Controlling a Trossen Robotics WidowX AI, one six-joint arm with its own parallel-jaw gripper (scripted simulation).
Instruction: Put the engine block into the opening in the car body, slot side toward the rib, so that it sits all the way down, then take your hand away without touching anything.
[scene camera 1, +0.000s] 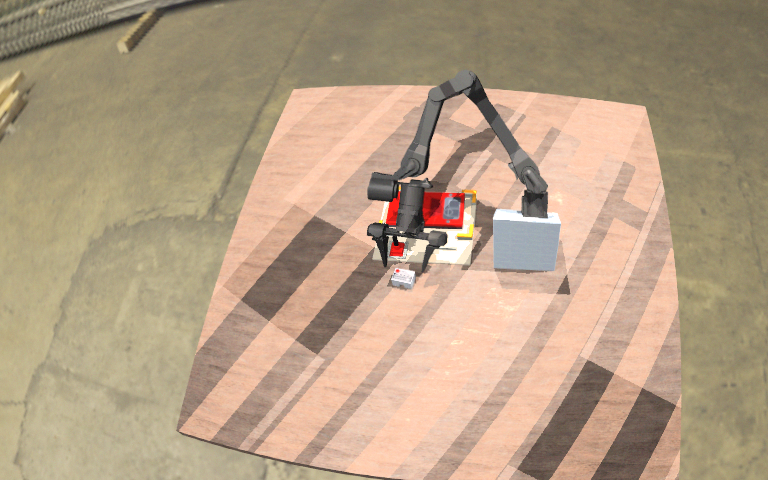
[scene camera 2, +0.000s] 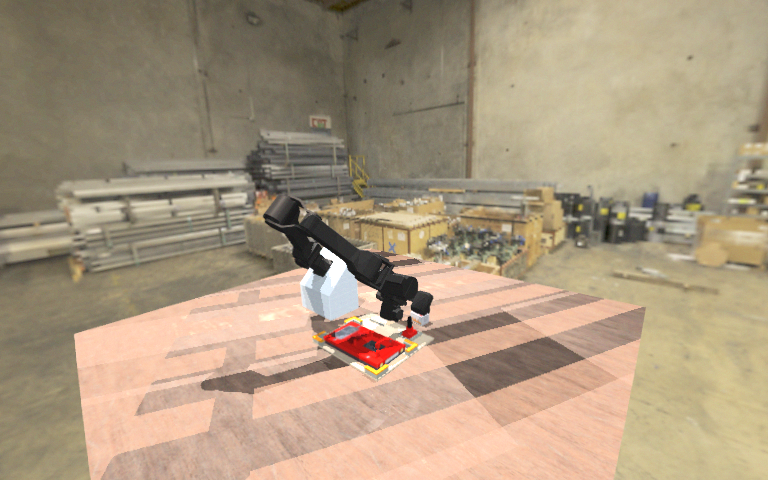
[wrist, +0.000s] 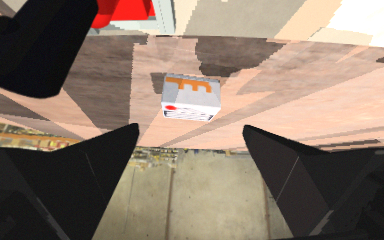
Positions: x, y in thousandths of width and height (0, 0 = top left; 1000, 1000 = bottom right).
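Scene:
In scene camera 1 you'd see my gripper (525, 561) and a red car body (574, 439). Scene camera 2 shows my gripper (544, 643) too, and there's the red car body (476, 722) in it as well. In the wrist view there's my gripper (501, 535), but the red car body is out of frame in the wrist view.

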